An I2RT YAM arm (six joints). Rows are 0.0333 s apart.
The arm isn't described. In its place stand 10 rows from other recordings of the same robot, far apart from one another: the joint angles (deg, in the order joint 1, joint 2, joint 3, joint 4, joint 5, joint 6), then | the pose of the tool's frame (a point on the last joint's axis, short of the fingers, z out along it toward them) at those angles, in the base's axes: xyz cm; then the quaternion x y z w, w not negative.
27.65, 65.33, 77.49, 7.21, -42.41, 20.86 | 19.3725, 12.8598, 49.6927, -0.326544, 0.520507, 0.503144, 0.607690
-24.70, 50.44, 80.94, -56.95, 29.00, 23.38 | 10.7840, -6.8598, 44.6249, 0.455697, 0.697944, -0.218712, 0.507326
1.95, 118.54, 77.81, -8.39, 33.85, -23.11 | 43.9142, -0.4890, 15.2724, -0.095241, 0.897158, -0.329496, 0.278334
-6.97, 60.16, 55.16, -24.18, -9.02, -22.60 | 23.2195, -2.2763, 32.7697, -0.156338, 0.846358, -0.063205, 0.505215
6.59, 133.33, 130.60, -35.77, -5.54, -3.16 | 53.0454, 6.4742, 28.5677, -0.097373, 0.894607, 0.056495, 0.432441
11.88, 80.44, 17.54, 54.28, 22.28, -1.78 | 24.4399, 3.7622, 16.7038, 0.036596, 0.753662, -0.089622, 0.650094
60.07, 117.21, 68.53, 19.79, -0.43, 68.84 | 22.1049, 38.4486, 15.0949, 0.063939, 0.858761, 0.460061, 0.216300
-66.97, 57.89, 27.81, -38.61, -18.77, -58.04 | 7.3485, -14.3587, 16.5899, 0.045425, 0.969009, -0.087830, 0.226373
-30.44, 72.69, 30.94, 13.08, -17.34, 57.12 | 22.8613, -12.2034, 19.5362, 0.532830, 0.667137, 0.242497, 0.460668
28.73, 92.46, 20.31, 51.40, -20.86, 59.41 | 22.5275, 13.7945, 12.4440, 0.114896, 0.807671, 0.495710, 0.297888
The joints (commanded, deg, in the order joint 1, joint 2, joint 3, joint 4, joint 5, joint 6), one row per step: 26.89, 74.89, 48.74, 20.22, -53.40, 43.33; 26.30, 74.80, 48.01, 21.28, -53.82, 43.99; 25.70, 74.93, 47.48, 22.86, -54.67, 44.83; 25.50, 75.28, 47.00, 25.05, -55.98, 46.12; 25.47, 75.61, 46.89, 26.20, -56.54, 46.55; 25.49, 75.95, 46.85, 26.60, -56.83, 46.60; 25.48, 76.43, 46.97, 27.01, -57.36, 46.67; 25.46, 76.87, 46.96, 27.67, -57.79, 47.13; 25.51, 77.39, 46.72, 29.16, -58.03, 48.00; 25.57, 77.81, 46.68, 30.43, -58.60, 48.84; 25.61, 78.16, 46.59, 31.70, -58.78, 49.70
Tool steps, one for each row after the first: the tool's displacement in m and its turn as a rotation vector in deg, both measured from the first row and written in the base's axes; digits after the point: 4 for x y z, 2 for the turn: 0.0005, -0.0029, -0.0021, 0.34, 0.29, -0.21; 0.0016, -0.0054, -0.0033, 0.95, 0.33, -0.01; 0.0021, -0.0058, -0.0041, 1.81, 0.42, 1.05; 0.0028, -0.0055, -0.0044, 2.20, 0.22, 1.57; 0.0035, -0.0049, -0.0056, 2.23, 0.27, 1.88; 0.0048, -0.0041, -0.0065, 2.28, 0.31, 2.40; 0.0059, -0.0036, -0.0076, 2.45, 0.59, 2.79; 0.0069, -0.0027, -0.0091, 2.87, 0.79, 3.07; 0.0075, -0.0018, -0.0093, 3.32, 0.90, 3.69; 0.0082, -0.0012, -0.0095, 3.76, 1.00, 3.91
